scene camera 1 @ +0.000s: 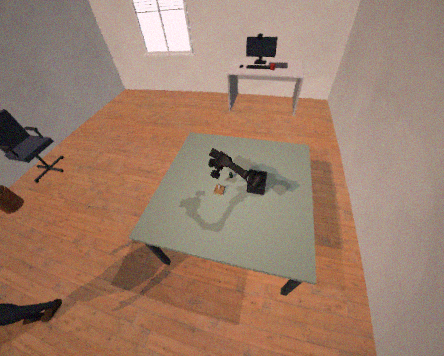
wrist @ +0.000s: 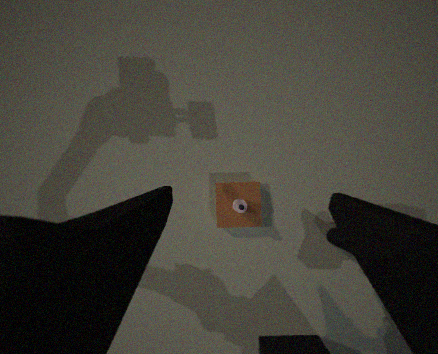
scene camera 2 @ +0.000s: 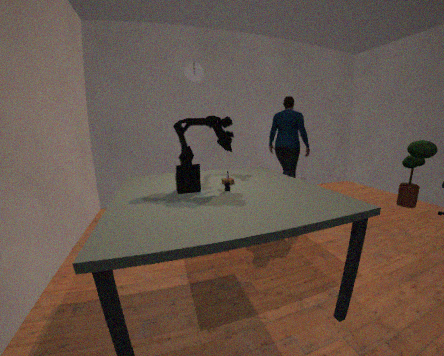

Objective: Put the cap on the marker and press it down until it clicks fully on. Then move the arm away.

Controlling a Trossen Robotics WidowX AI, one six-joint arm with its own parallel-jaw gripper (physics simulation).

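Seen in the pictures: gripper, fingertip midpoint: (wrist: 250, 197) (scene camera 2: 229, 151); arm's base, origin of the base link: (scene camera 2: 186, 169).
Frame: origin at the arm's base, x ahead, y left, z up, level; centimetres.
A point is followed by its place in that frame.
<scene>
An orange block (scene camera 1: 219, 190) {x 28.5, y 13.1, z -10.7 cm} (scene camera 2: 230, 181) {x 30.2, y 7.5, z -11.7 cm} (wrist: 226, 217) {x 27.2, y 12.9, z -10.7 cm} sits on the green table (scene camera 1: 280, 240) {x -24.5, y 41.0, z -14.1 cm} (scene camera 2: 280, 210) {x 38.8, y -45.7, z -14.1 cm}. The marker (scene camera 2: 228, 175) {x 29.5, y 10.2, z -8.0 cm} (wrist: 240, 205) {x 29.5, y 11.3, z -5.3 cm} stands upright in it; from above it shows as a pale round end with a dark centre. A small dark thing, apparently the cap (scene camera 1: 231, 175) {x 23.4, y -5.1, z -10.6 cm} (scene camera 2: 227, 187) {x 23.8, y -7.4, z -11.6 cm}, stands on the table beside the block, apart from the marker. I cannot make the cap out in the wrist view. My gripper (scene camera 1: 214, 164) {x 31.0, y 12.0, z 8.7 cm} (scene camera 2: 229, 147) {x 31.0, y 12.0, z 8.7 cm} (wrist: 250, 197) {x 31.0, y 12.0, z 8.7 cm} is open and empty. It points down, high above the table, with the block framed between its fingers in the wrist view.
The arm's black base (scene camera 1: 256, 182) {x -2.3, y 28.4, z 27.2 cm} (scene camera 2: 188, 178) {x 0.5, y -3.4, z -5.0 cm} stands on the table near the block. Arm shadows fall across the table. A person (scene camera 2: 288, 130), a potted plant (scene camera 2: 408, 195), an office chair (scene camera 1: 30, 146) and a white desk (scene camera 1: 265, 75) are away from the table.
</scene>
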